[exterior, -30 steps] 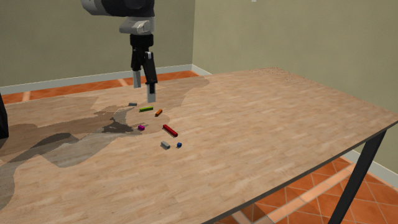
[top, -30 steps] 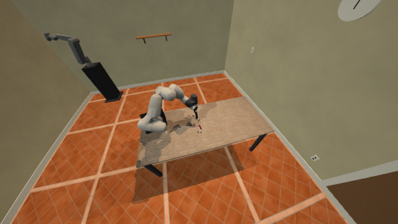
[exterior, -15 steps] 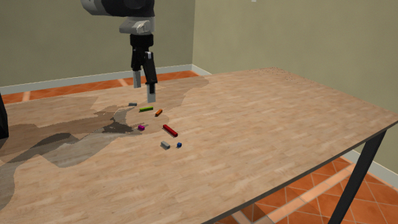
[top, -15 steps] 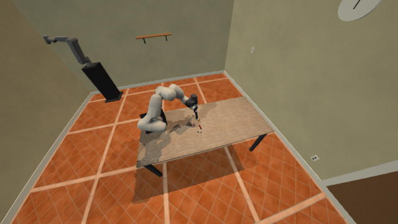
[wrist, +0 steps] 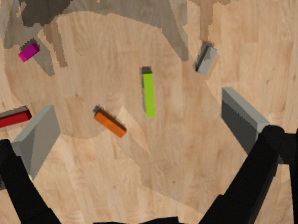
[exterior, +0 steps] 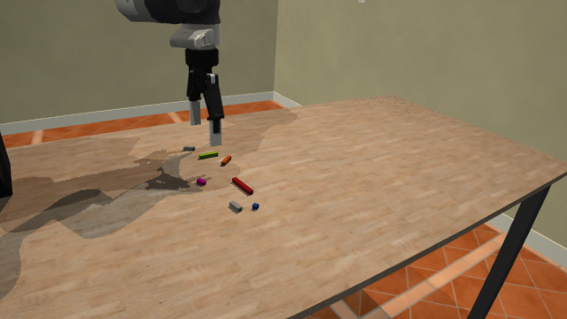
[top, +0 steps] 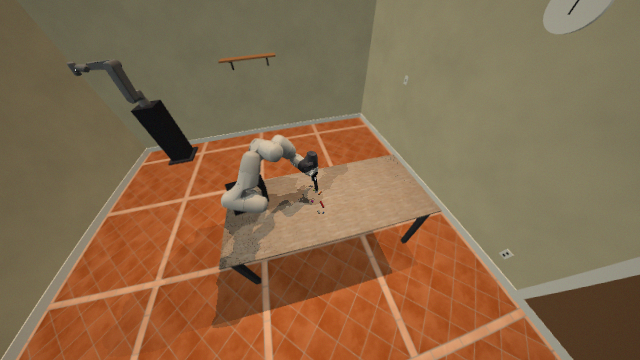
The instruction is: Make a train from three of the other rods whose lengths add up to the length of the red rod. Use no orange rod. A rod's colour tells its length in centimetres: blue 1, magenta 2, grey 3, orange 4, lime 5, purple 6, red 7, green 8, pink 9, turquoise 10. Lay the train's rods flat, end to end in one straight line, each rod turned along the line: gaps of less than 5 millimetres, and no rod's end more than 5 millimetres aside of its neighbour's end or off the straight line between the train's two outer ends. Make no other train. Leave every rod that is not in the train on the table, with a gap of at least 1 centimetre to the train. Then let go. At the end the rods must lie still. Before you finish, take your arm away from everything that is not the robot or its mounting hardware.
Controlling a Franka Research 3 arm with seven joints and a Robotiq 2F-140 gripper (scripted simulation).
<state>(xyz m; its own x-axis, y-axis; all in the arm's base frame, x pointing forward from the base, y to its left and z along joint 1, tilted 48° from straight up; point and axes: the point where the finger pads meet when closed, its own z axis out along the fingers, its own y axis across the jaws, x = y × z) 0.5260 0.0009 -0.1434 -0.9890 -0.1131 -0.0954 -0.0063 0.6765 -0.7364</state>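
Right now my hand is 20 mm short of the blue rod, 250 mm to the left of it and 80 mm above it. The rest, counted from my hand: orange rod 40 mm ahead, 40 mm to the right, 80 mm below; then magenta rod 50 mm behind, 110 mm to the right, 80 mm below; then lime rod 10 mm ahead, 10 mm to the left, 80 mm below.
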